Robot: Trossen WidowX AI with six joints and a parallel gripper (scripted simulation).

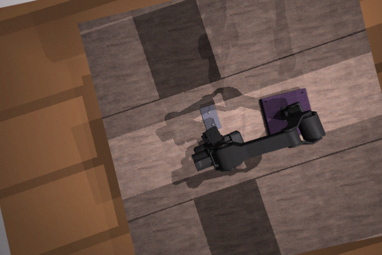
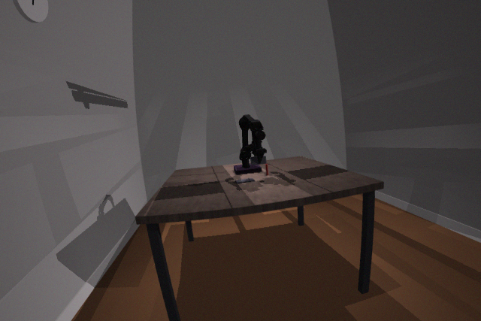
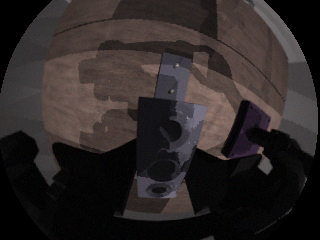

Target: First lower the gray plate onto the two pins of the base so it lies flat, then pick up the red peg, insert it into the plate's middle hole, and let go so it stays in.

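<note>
The base lies 1 cm ahead of my gripper tip, 10 cm to the right of it and 11 cm below it. Round my gripper tip: red peg 14 cm behind, 5 cm to the left, 8 cm below; then gray plate 3 cm above.
</note>
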